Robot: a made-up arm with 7 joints.
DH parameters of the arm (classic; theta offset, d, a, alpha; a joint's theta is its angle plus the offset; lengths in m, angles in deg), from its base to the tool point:
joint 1: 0 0.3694 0 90
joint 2: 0 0.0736 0 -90
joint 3: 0 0.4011 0.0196 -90
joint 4: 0 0.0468 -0.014 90
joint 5: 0 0.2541 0 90
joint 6: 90 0.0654 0.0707 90
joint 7: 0 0.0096 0 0
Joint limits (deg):
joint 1: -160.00..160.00
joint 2: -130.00..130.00
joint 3: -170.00..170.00
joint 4: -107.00..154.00
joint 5: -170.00..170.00
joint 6: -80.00..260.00
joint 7: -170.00..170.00
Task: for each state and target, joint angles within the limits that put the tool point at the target. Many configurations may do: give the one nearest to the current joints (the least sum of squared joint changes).
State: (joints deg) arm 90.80 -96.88 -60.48 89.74 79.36 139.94 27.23
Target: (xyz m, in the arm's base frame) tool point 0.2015 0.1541 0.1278
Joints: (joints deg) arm 86.73 -119.33 -42.78 116.79 92.31 144.75 27.23
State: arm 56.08 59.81 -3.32 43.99 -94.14 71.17 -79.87
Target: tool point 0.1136 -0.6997 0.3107
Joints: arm 100.64 100.69 -4.21 24.64 -84.32 59.79 -79.87
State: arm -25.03 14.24 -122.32 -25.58 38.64 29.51 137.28
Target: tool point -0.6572 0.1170 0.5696
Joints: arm -8.06 74.57 -114.06 -21.28 38.63 36.30 137.28
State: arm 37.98 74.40 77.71 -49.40 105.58 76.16 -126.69
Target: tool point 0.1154 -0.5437 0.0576
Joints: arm 72.05 114.10 67.74 -68.75 106.78 71.94 -126.69
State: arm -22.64 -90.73 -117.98 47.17 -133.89 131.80 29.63
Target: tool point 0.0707 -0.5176 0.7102
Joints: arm -46.59 -54.01 -132.72 53.39 -135.94 126.53 29.63
